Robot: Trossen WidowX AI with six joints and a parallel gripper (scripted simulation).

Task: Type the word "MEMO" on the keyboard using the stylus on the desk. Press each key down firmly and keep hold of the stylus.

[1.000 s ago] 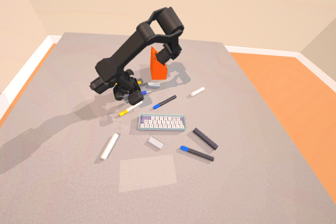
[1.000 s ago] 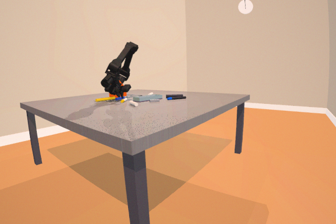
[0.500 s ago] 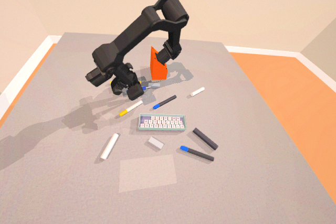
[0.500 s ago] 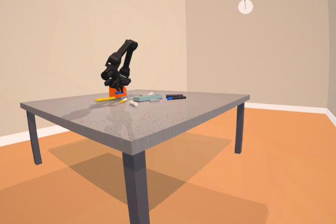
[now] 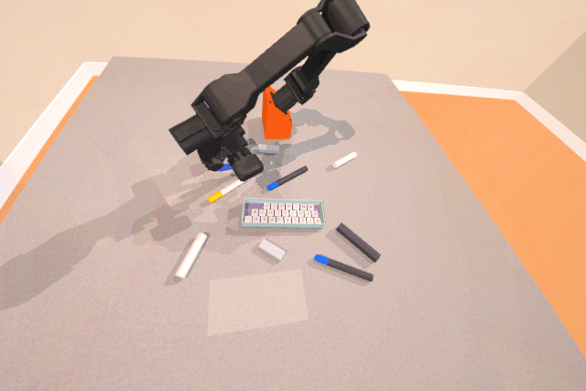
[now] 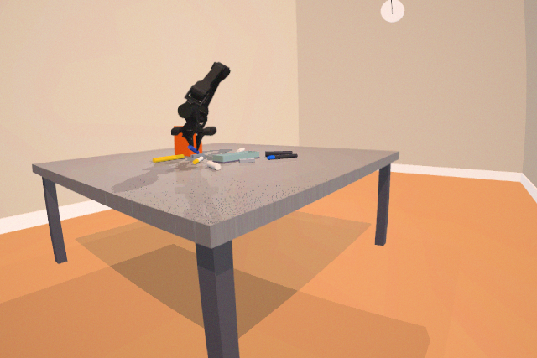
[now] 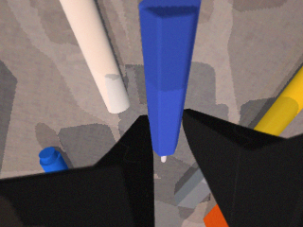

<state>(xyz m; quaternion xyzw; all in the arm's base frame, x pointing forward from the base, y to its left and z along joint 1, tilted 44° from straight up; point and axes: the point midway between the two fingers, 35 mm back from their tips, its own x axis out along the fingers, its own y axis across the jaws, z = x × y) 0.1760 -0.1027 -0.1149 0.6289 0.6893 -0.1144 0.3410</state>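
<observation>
My gripper tip is now 1 cm to the right of the blue stylus and 1 cm above it. From my gripper tip the other things lie so: white-and-yellow pen (5 cm to the right, 5 cm ahead, 3 cm below); grey eraser (24 cm ahead, 4 cm below, 3 cm to the left); yellow marker (12 cm behind, 5 cm to the right, 3 cm below).
</observation>
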